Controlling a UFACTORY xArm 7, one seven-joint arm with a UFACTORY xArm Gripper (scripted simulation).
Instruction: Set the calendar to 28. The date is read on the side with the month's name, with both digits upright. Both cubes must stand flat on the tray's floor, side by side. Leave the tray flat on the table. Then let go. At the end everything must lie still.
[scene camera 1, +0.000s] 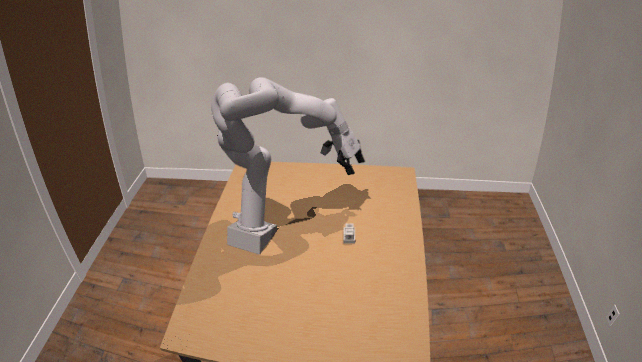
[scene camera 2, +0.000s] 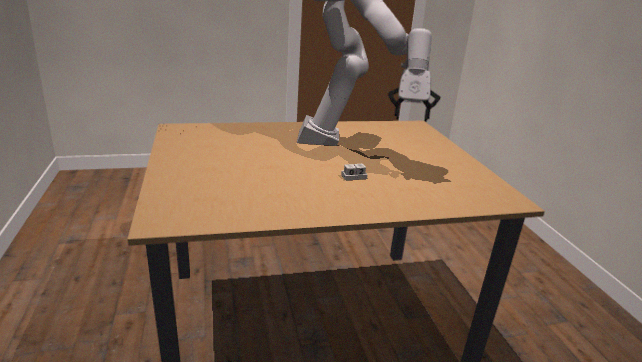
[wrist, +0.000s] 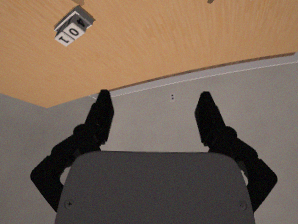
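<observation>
What I see here is my gripper (wrist: 154, 101), there in the wrist view. Scene camera 1 shows me the gripper (scene camera 1: 356, 168) too, and in scene camera 2 I also see my gripper (scene camera 2: 411, 119).
</observation>
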